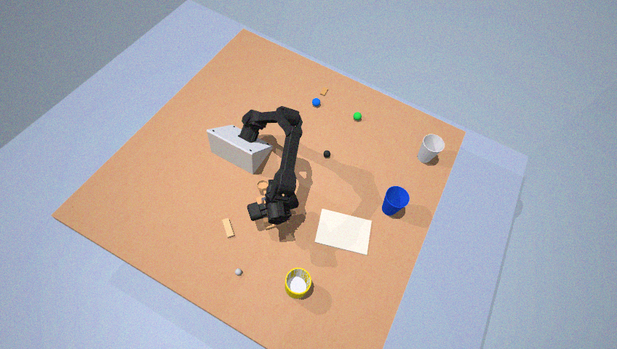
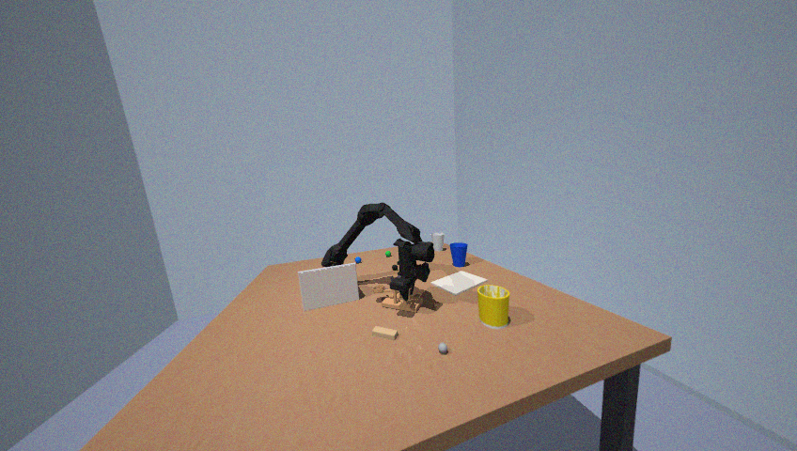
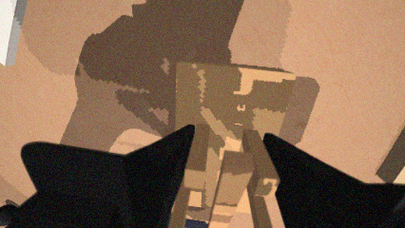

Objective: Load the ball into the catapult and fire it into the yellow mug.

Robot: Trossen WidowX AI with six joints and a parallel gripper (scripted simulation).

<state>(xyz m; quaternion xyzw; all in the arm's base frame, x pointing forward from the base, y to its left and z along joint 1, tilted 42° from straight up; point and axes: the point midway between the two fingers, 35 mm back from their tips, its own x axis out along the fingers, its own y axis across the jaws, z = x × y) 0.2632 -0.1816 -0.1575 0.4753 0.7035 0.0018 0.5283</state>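
My gripper tip is now 38 cm to the right of the black ball, 6 cm short of it and 2 cm above it. Also, from my gripper tip: grey ball: 25 cm to the right, 2 cm below; yellow mug: 21 cm ahead, 20 cm to the right; wooden catapult: 6 cm to the left, 4 cm behind, 2 cm above.
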